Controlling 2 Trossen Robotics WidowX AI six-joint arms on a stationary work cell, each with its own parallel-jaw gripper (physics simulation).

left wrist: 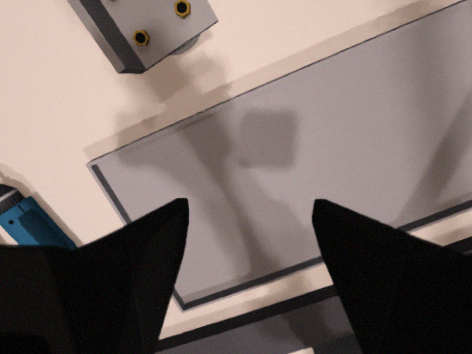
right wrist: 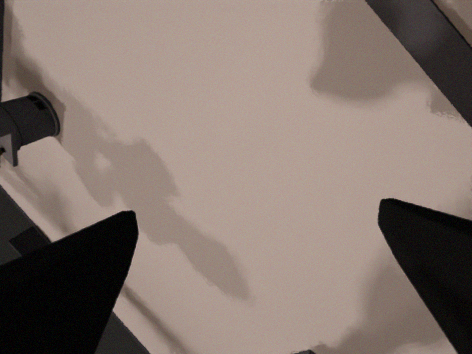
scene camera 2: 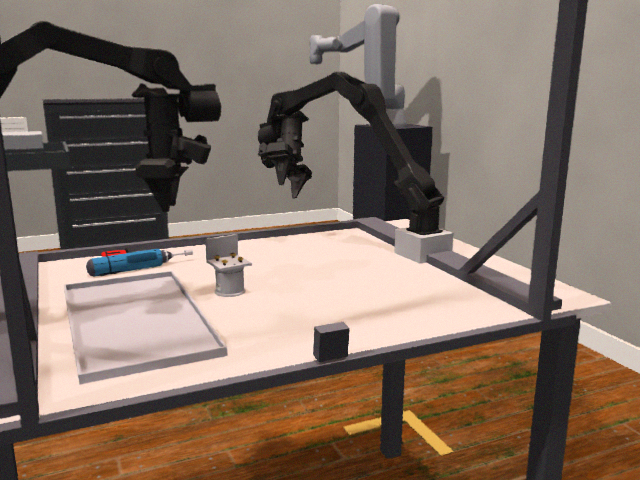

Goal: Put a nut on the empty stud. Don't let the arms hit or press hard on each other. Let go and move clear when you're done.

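Places are measured from the left arm's base along level axes (x ahead, y left, z up), in millimetres.
Where they show: left gripper, fingertip midpoint: (left wrist: 251, 209) (scene camera 2: 169, 208); right gripper, fingertip midpoint: (right wrist: 257, 216) (scene camera 2: 287, 191); right arm's base at its link origin: (scene camera 2: 424, 230).
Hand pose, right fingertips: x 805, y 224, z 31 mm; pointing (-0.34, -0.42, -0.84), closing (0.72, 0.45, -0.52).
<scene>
Things, the pixels of their top centre, and the offset from my right fingertips.
- nut at its top centre: (left wrist: 182, 7) dz -57, dx -326, dy -278 mm
- grey shallow tray at its top centre: (left wrist: 312, 180) (scene camera 2: 135, 311) dz -117, dx -515, dy -295 mm
- blue electric screwdriver at its top centre: (left wrist: 28, 245) (scene camera 2: 141, 251) dz -92, dx -401, dy -10 mm
- black block at its top centre: (scene camera 2: 331, 326) (right wrist: 16, 251) dz -76, dx -319, dy -626 mm
A grey stand (scene camera 2: 229, 281) (right wrist: 32, 119) with a flat top plate and upright back plate stands on the table. Several brass nuts, including one nut (scene camera 2: 224, 261) (left wrist: 141, 37) near a plate edge and another nut (left wrist: 183, 8), sit on the top plate. The bare stud cannot be made out clearly in scene camera 2, and part of the plate is cut off in the left wrist view. My left gripper (scene camera 2: 166, 204) (left wrist: 251, 209) is partly open and empty, high above the tray side of the stand. My right gripper (scene camera 2: 288, 189) (right wrist: 257, 216) is wide open and empty, high above the table.
A grey shallow tray (scene camera 2: 155, 363) (left wrist: 360, 120) lies in front and left of the stand. A blue electric screwdriver (scene camera 2: 131, 260) (left wrist: 37, 225) lies behind the tray. A black block (scene camera 2: 331, 342) stands at the table's front edge. The two grippers are apart.
</scene>
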